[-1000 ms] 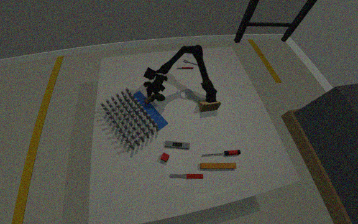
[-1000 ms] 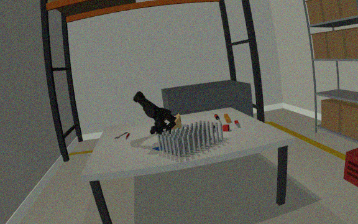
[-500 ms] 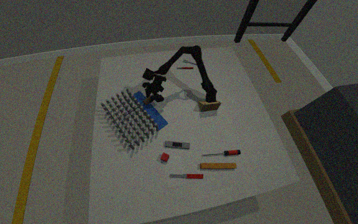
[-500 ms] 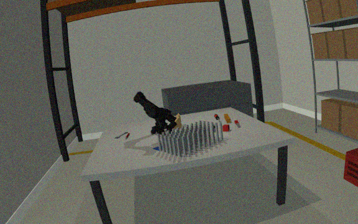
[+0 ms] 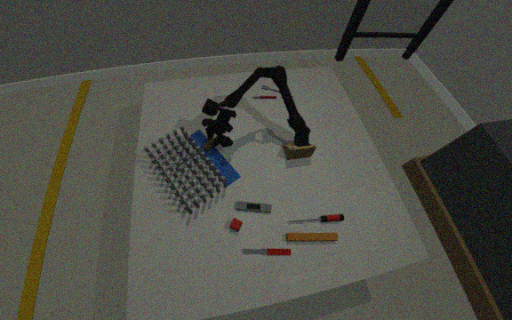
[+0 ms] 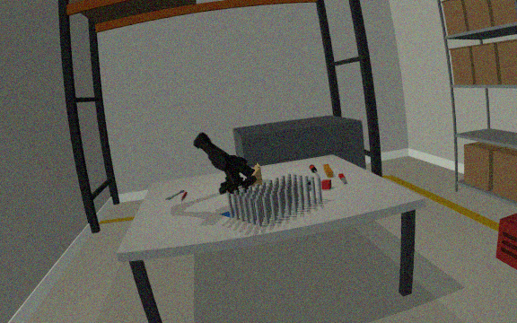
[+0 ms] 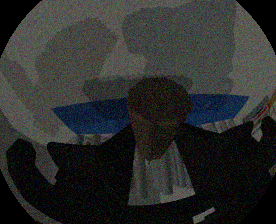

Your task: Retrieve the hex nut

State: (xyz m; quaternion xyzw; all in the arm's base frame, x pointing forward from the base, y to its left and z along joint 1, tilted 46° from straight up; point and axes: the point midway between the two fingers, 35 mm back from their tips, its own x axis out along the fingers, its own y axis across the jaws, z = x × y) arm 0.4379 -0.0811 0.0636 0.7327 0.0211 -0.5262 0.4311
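Right now my gripper tip is 50 mm to the right of the blue taped strip and 30 mm above it. Round my gripper tip: brown-handled pick: 90 mm ahead, 50 mm to the left; then red cube: 60 mm behind, 410 mm to the left, 10 mm below; then grey block: 150 mm behind, 350 mm to the left, 10 mm below.
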